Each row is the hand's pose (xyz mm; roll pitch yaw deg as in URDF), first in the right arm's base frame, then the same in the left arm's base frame.
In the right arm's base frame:
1: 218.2 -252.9 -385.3 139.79 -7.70 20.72
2: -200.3 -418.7 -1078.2 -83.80 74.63 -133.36
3: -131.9 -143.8 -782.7 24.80 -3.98 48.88
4: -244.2 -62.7 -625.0 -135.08 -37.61 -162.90
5: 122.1 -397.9 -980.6 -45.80 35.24 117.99
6: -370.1 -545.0 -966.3 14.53 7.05 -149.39
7: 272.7 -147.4 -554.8 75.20 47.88 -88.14
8: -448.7 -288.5 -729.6 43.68 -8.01 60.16
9: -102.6 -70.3 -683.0 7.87 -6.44 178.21
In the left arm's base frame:
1: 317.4 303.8 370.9 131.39 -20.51 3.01
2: 35.0 190.4 -397.3 -22.34 75.45 -93.39
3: 125.3 465.6 -108.0 11.47 -11.47 30.91
4: 15.3 598.6 11.4 -127.38 -23.94 173.36
5: 314.1 119.4 -221.2 -62.19 43.70 87.73
6: -188.4 141.3 -326.7 25.04 18.26 -166.84
7: 441.5 362.7 216.2 95.52 42.64 -93.39
8: -225.2 438.6 -131.1 28.99 -12.65 43.04
9: 154.8 538.4 -7.8 10.25 8.55 158.48

